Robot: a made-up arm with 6 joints. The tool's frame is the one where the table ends. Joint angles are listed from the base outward.
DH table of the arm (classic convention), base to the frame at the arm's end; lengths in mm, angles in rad. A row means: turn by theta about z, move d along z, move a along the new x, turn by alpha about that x. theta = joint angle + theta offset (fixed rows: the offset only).
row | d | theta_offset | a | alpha
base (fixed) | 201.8 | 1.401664 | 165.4 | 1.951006
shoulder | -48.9 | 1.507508 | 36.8 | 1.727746
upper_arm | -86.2 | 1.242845 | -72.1 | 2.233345
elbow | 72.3 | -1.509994 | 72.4 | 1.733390
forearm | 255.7 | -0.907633 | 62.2 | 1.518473
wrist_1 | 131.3 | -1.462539 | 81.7 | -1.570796
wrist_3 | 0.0 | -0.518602 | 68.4 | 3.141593
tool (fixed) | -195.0 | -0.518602 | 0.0 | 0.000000
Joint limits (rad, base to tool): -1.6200..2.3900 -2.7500..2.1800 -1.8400..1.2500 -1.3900..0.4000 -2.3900..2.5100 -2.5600..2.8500
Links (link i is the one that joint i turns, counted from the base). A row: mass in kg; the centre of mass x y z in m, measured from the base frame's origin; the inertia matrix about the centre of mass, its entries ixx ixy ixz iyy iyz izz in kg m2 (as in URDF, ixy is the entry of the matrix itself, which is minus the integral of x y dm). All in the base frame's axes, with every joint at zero. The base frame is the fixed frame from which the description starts. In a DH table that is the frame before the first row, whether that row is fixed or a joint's. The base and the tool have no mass.
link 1: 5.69; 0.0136 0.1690 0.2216; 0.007 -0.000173 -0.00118 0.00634 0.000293 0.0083
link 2: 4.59; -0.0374 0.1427 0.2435; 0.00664 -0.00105 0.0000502 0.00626 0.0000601 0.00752
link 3: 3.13; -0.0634 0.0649 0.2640; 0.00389 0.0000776 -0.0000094 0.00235 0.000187 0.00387
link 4: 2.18; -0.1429 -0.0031 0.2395; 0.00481 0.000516 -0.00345 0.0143 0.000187 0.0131
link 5: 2.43; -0.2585 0.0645 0.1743; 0.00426 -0.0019 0 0.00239 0 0.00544
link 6: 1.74; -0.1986 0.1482 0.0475; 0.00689 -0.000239 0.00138 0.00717 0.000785 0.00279
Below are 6 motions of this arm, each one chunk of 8 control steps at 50 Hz.
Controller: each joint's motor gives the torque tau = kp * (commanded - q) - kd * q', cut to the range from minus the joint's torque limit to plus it. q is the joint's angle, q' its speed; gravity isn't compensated. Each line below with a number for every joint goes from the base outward.
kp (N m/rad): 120 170 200 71 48 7.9
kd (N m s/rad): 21 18 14 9.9 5 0.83
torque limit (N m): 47 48 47 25 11 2.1
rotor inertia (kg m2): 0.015 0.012 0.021 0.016 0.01 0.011
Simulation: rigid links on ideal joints. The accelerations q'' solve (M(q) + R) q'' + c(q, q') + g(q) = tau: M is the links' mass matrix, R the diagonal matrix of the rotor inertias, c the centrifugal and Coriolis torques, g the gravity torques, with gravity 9.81 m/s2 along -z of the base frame. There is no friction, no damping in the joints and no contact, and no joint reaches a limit. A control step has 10 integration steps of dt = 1/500 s. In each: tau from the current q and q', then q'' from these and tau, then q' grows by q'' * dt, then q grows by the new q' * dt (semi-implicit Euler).
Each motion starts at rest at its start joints. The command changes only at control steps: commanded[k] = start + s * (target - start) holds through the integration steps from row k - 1 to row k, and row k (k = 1, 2, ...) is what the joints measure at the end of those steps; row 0 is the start. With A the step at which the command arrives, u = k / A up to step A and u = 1 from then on. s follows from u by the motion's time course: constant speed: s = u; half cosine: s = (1 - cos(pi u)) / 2; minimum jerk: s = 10 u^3 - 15 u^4 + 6 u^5; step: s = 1 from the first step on.
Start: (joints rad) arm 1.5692 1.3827 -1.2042 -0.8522 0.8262 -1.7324
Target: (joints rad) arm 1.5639 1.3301 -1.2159 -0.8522 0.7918 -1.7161
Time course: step
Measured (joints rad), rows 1 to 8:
1: 1.5758 1.3778 -1.2083 -0.8554 0.8178 -1.7311
2: 1.5869 1.3727 -1.2118 -0.8606 0.8042 -1.7266
3: 1.5988 1.3684 -1.2134 -0.8657 0.7919 -1.7218
4: 1.6103 1.3648 -1.2138 -0.8701 0.7819 -1.7186
5: 1.6210 1.3616 -1.2134 -0.8737 0.7741 -1.7170
6: 1.6309 1.3589 -1.2124 -0.8766 0.7681 -1.7168
7: 1.6399 1.3566 -1.2113 -0.8789 0.7634 -1.7176
8: 1.6480 1.3546 -1.2102 -0.8808 0.7598 -1.7188

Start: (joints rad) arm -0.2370 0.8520 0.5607 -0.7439 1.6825 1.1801
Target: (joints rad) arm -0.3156 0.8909 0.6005 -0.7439 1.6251 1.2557
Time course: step
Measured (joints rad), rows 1 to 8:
1: -0.2393 0.8536 0.5689 -0.7424 1.6691 1.1835
2: -0.2413 0.8520 0.5801 -0.7382 1.6529 1.1921
3: -0.2413 0.8475 0.5914 -0.7322 1.6386 1.2027
4: -0.2396 0.8411 0.6024 -0.7250 1.6264 1.2135
5: -0.2366 0.8335 0.6127 -0.7170 1.6161 1.2237
6: -0.2328 0.8254 0.6220 -0.7086 1.6073 1.2330
7: -0.2284 0.8173 0.6302 -0.7004 1.5999 1.2411
8: -0.2238 0.8095 0.6373 -0.6924 1.5937 1.2479

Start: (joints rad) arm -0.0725 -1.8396 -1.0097 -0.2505 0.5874 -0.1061
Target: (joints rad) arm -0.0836 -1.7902 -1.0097 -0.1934 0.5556 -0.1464
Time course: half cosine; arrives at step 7
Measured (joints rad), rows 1 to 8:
1: -0.0701 -1.8365 -1.0075 -0.2463 0.5919 -0.1072
2: -0.0681 -1.8319 -1.0047 -0.2380 0.5996 -0.1076
3: -0.0672 -1.8263 -1.0018 -0.2276 0.6066 -0.1079
4: -0.0669 -1.8197 -0.9991 -0.2159 0.6116 -0.1086
5: -0.0671 -1.8125 -0.9968 -0.2035 0.6147 -0.1097
6: -0.0677 -1.8051 -0.9949 -0.1912 0.6164 -0.1109
7: -0.0686 -1.7981 -0.9933 -0.1796 0.6175 -0.1117
8: -0.0697 -1.7920 -0.9921 -0.1693 0.6184 -0.1118

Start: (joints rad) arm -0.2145 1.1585 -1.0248 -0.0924 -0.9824 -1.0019
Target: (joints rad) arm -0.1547 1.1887 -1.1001 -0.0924 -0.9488 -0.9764
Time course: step
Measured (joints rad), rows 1 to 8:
1: -0.2068 1.1570 -1.0432 -0.0933 -0.9755 -0.9983
2: -0.1995 1.1586 -1.0628 -0.0965 -0.9678 -0.9917
3: -0.1939 1.1615 -1.0787 -0.1004 -0.9630 -0.9849
4: -0.1893 1.1645 -1.0912 -0.1044 -0.9600 -0.9784
5: -0.1854 1.1672 -1.1007 -0.1081 -0.9582 -0.9724
6: -0.1818 1.1694 -1.1078 -0.1115 -0.9569 -0.9673
7: -0.1785 1.1712 -1.1129 -0.1144 -0.9559 -0.9630
8: -0.1754 1.1726 -1.1165 -0.1168 -0.9551 -0.9596

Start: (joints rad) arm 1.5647 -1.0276 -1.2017 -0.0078 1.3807 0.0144
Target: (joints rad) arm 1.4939 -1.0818 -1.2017 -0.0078 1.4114 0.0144
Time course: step
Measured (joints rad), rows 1 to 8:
1: 1.5558 -1.0346 -1.2035 -0.0109 1.3852 0.0123
2: 1.5449 -1.0435 -1.2005 -0.0121 1.3858 0.0084
3: 1.5333 -1.0527 -1.1946 -0.0103 1.3836 0.0072
4: 1.5213 -1.0617 -1.1872 -0.0062 1.3796 0.0098
5: 1.5091 -1.0701 -1.1792 -0.0005 1.3747 0.0155
6: 1.4971 -1.0777 -1.1713 0.0063 1.3696 0.0234
7: 1.4854 -1.0844 -1.1638 0.0135 1.3644 0.0325
8: 1.4742 -1.0902 -1.1572 0.0207 1.3596 0.0419

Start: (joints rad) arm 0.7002 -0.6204 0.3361 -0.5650 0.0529 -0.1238
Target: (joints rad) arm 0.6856 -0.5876 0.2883 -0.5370 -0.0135 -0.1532
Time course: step
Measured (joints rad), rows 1 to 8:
1: 0.6996 -0.6205 0.3302 -0.5570 0.0499 -0.1311
2: 0.7003 -0.6214 0.3246 -0.5475 0.0472 -0.1369
3: 0.7014 -0.6227 0.3204 -0.5385 0.0455 -0.1404
4: 0.7026 -0.6243 0.3174 -0.5302 0.0445 -0.1425
5: 0.7038 -0.6259 0.3153 -0.5227 0.0439 -0.1439
6: 0.7047 -0.6273 0.3139 -0.5158 0.0437 -0.1448
7: 0.7054 -0.6285 0.3129 -0.5098 0.0436 -0.1454
8: 0.7060 -0.6296 0.3122 -0.5044 0.0436 -0.1458

